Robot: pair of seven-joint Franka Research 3 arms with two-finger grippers.
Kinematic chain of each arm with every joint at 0, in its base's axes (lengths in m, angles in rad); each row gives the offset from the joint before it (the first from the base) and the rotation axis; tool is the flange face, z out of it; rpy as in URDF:
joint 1: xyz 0 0 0.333 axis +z
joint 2: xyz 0 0 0 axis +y
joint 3: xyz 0 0 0.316 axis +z
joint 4: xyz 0.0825 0 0 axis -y
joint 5: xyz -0.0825 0 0.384 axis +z
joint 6: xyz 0 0 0 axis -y
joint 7: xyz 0.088 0 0 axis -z
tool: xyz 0 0 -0.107 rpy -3.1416 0 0
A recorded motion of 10 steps. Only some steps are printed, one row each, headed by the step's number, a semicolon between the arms.
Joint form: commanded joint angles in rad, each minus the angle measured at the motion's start. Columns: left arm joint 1, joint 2, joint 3, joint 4, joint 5, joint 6, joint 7; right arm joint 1, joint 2, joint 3, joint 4, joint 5, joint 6, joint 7.
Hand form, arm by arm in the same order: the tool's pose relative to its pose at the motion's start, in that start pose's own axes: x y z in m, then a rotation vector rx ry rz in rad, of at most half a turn. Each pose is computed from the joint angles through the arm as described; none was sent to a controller.
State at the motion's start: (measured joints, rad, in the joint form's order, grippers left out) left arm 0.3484 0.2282 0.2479 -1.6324 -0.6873 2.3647 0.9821; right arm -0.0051 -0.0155 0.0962 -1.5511 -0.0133 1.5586 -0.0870
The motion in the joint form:
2: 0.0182 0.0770 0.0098 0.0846 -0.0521 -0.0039 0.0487; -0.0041 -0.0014 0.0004 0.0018 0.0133 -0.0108 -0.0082
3: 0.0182 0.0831 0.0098 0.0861 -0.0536 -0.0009 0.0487; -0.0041 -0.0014 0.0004 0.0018 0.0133 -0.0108 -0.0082
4: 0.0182 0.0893 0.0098 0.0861 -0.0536 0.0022 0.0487; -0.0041 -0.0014 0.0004 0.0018 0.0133 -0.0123 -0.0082
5: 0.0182 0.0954 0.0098 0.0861 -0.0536 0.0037 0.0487; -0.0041 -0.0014 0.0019 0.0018 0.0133 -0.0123 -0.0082
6: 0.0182 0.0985 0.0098 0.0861 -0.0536 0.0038 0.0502; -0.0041 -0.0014 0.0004 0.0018 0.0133 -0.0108 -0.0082
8: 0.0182 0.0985 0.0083 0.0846 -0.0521 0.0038 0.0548; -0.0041 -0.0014 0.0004 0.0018 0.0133 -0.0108 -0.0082
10: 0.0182 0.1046 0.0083 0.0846 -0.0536 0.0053 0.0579; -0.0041 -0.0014 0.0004 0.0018 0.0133 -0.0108 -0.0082
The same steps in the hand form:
2: 0.0041 -0.0220 0.0126 0.0091 0.0246 0.0110; -0.0016 0.0004 -0.0007 0.0137 -0.0064 -0.0047
3: 0.0030 -0.0229 0.0157 0.0099 0.0227 0.0090; -0.0016 0.0004 -0.0007 0.0137 -0.0064 -0.0047
4: 0.0012 -0.0237 0.0193 0.0108 0.0186 0.0073; -0.0017 0.0004 -0.0005 0.0139 -0.0079 -0.0047
5: -0.0007 -0.0244 0.0230 0.0104 0.0138 0.0056; -0.0017 -0.0004 -0.0005 0.0139 -0.0079 -0.0062
6: -0.0017 -0.0247 0.0249 0.0096 0.0110 0.0062; -0.0016 0.0004 -0.0007 0.0137 -0.0064 -0.0047
8: -0.0020 -0.0239 0.0258 0.0083 0.0090 0.0120; -0.0016 0.0004 -0.0007 0.0137 -0.0064 -0.0047
10: -0.0039 -0.0246 0.0295 0.0073 0.0051 0.0123; -0.0016 0.0004 -0.0007 0.0137 -0.0064 -0.0047

